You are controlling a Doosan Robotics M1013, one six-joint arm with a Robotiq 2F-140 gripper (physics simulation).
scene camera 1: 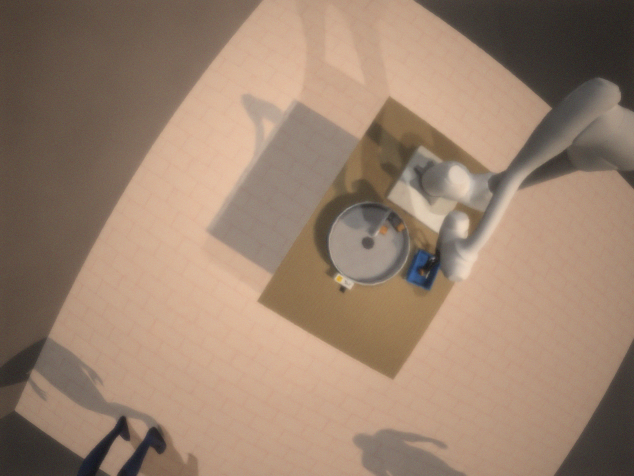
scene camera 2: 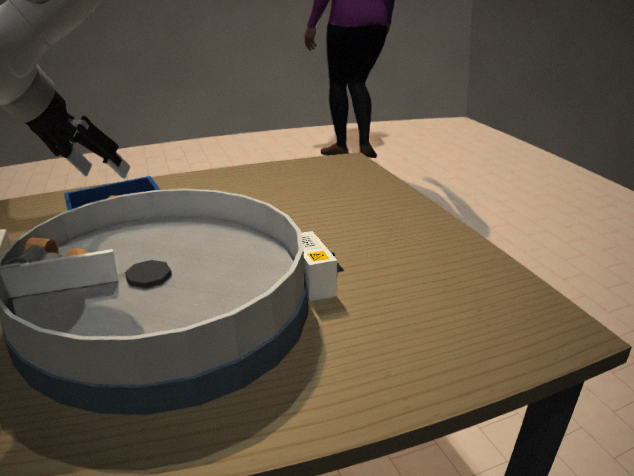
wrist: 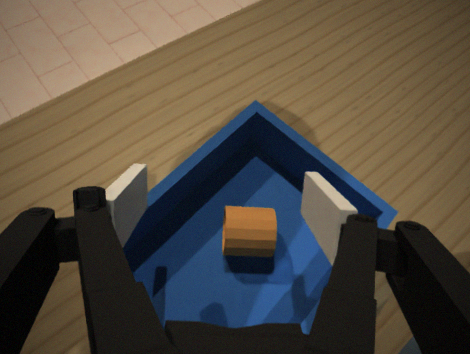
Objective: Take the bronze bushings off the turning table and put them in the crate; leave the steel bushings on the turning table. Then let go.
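Where they show: gripper, between the fingertips: [scene camera 1: 433,272] [scene camera 2: 106,171] [wrist: 225,189]; arm's base, origin of its link: [scene camera 1: 430,183].
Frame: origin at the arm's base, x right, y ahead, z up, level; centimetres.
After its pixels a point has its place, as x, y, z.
The blue crate [scene camera 1: 415,280] @[-30.5, 45.3, -3.6] [scene camera 2: 81,197] @[-33.3, 30.7, -0.4] [wrist: 260,185] @[-33.2, 42.9, -3.6] stands beside the turning table [scene camera 1: 348,256] @[8.4, 60.9, 1.2] [scene camera 2: 215,276] @[6.8, 58.2, 1.2]. One bronze bushing [wrist: 250,231] @[-29.2, 38.8, 0.2] [scene camera 2: 112,196] @[-30.3, 38.1, 0.2] lies on its side in the crate. My gripper [scene camera 2: 100,168] @[-31.3, 37.4, 5.2] [wrist: 225,189] @[-31.3, 37.4, 5.2] is open and empty above the crate, with its two pale pads apart on either side of that bushing in the wrist view. On the turning table, two bronze bushings, one [scene camera 1: 400,227] @[-1.4, 32.1, 5.0] [scene camera 2: 40,243] @[-0.5, 32.3, 4.9] near the rim and one [scene camera 1: 383,230] @[4.4, 39.3, 5.0] [scene camera 2: 76,252] @[3.9, 39.0, 5.0] further in, lie by grey steel bushings [scene camera 2: 33,254] @[2.9, 32.1, 4.8], partly hidden behind the divider.
A white divider [scene camera 2: 61,274] @[7.5, 37.4, 3.7] stands on the turning table beside the bushings. A white box with a warning label [scene camera 1: 343,281] @[1.8, 72.3, 1.8] [scene camera 2: 320,276] @[6.5, 72.4, -0.3] sits at its outer side. A pale plate [scene camera 1: 404,192] @[7.7, 14.2, -1.3] with a second robot arm [scene camera 1: 450,181] @[0.5, 6.8, 26.1] stands near the turning table. People stand off the table.
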